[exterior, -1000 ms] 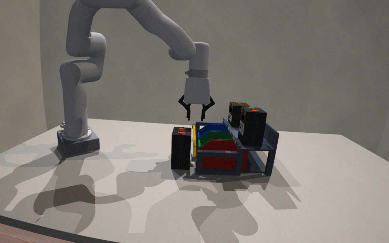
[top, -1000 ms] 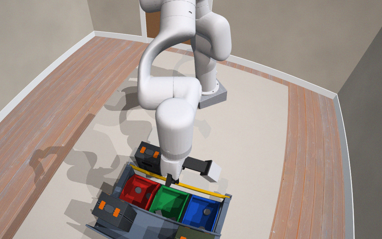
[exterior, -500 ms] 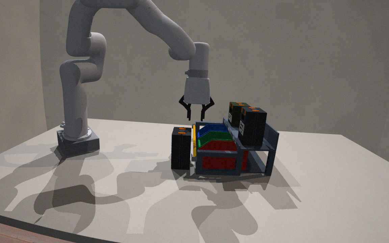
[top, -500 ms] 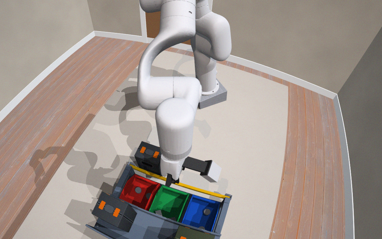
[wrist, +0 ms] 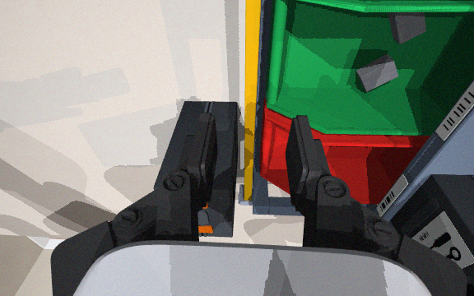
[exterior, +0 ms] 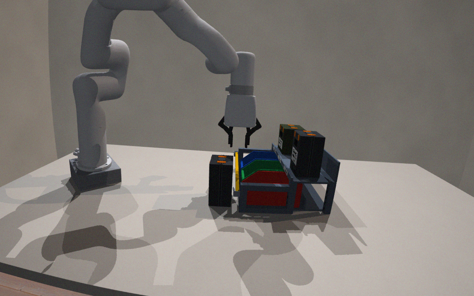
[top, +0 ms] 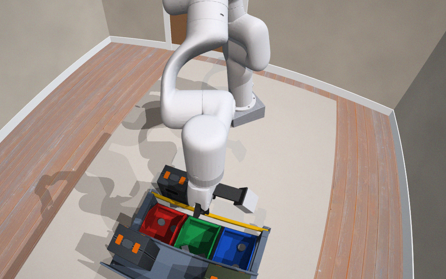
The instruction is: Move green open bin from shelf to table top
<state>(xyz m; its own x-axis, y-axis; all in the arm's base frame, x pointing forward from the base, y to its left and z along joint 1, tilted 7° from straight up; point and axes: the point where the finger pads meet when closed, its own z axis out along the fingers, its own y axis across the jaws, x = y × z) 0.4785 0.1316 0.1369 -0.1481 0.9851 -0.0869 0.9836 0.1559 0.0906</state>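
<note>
The yellow bar lies 100 mm below my hand. The rest, counted from my hand: green bin 100 mm ahead, 20 mm to the left, 120 mm below; then blue bin 80 mm ahead, 130 mm to the left, 120 mm below; then black case 30 mm behind, 120 mm to the right, 90 mm below.
</note>
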